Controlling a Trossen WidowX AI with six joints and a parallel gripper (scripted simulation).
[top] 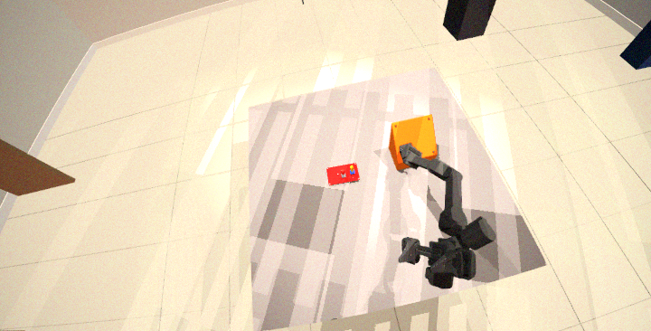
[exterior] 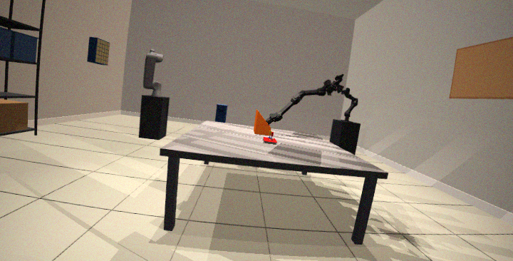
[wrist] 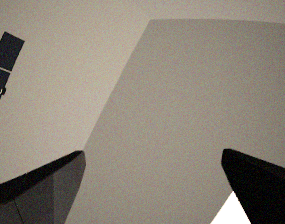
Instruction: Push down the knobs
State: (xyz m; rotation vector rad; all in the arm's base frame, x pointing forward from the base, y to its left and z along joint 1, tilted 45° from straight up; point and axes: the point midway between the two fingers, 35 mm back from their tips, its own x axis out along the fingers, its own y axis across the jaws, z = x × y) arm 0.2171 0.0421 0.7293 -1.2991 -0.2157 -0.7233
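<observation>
The potentiometer knob is 56 cm to the right of my gripper tip, 55 cm below it and 2 cm ahead of it. The rest, counted from my gripper tip: red knob: 55 cm to the right, 55 cm below, 7 cm ahead.
</observation>
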